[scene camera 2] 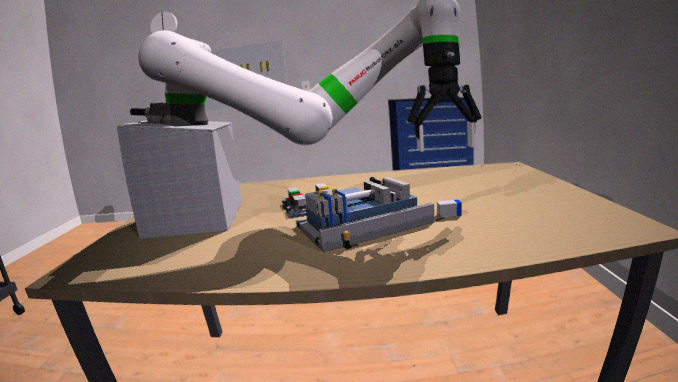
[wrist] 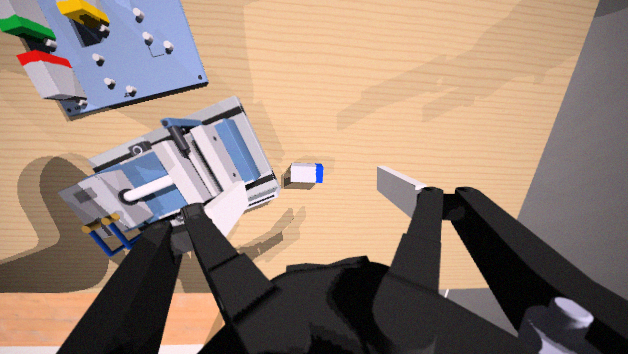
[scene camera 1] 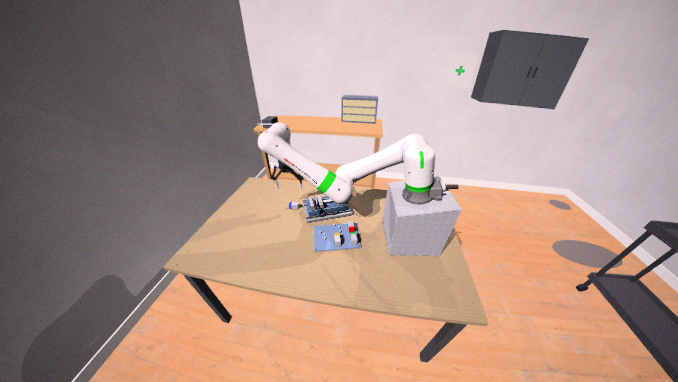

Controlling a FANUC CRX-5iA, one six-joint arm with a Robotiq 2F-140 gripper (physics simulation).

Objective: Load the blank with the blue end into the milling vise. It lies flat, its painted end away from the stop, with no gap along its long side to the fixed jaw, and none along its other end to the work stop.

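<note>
The blank with the blue end (scene camera 1: 296, 205) (scene camera 2: 447, 209) (wrist: 303, 173) lies on the table beside the vise, its blue end pointing away from the vise. The milling vise (scene camera 1: 327, 211) (scene camera 2: 361, 215) (wrist: 242, 152) has a fixed jaw (scene camera 2: 396, 187) (wrist: 215, 150) at the end nearer the blank and a moving jaw (scene camera 2: 377, 192) (wrist: 172, 165) on a pale spindle. No blank shows between the jaws. A dark work stop (wrist: 179, 140) on a blue arm sits at one side of the jaws. My gripper (scene camera 1: 289, 185) (scene camera 2: 445, 145) (wrist: 312, 185) is wide open and empty, high above the blank, which shows between its fingers in the wrist view.
A blue plate with pegs (scene camera 1: 322, 245) (wrist: 170, 70) lies beside the vise. It bears blanks with a red end (scene camera 1: 351, 228) (wrist: 50, 75), a green end (wrist: 25, 27) and a yellow end (scene camera 1: 337, 240) (wrist: 82, 12). Two blue-handled clamps (scene camera 2: 330, 212) (wrist: 100, 242) are at the vise's rear.
</note>
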